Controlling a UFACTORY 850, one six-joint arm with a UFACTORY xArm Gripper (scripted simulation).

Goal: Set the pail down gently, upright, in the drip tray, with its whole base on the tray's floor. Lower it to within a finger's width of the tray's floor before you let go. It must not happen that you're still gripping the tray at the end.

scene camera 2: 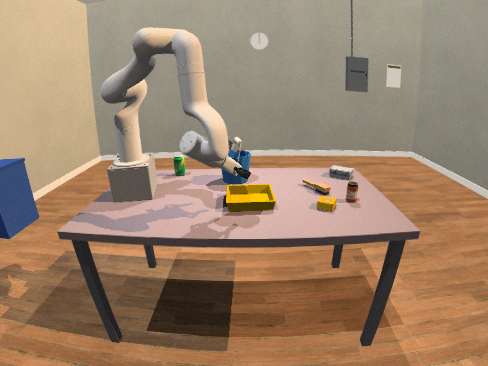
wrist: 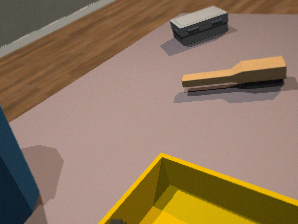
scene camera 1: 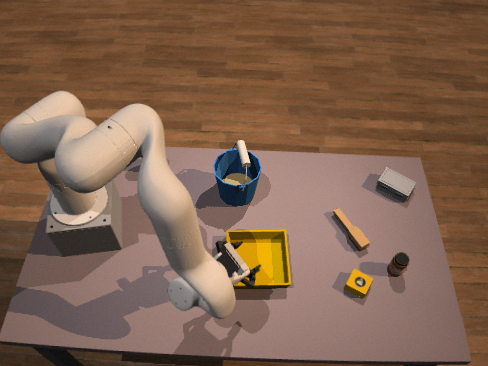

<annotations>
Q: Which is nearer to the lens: the yellow drip tray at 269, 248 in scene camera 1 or the grey box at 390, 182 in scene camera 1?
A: The yellow drip tray.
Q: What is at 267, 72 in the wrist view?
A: A wooden brush.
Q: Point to a yellow drip tray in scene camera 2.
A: At 256, 197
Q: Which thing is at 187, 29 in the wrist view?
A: A grey box.
</annotations>
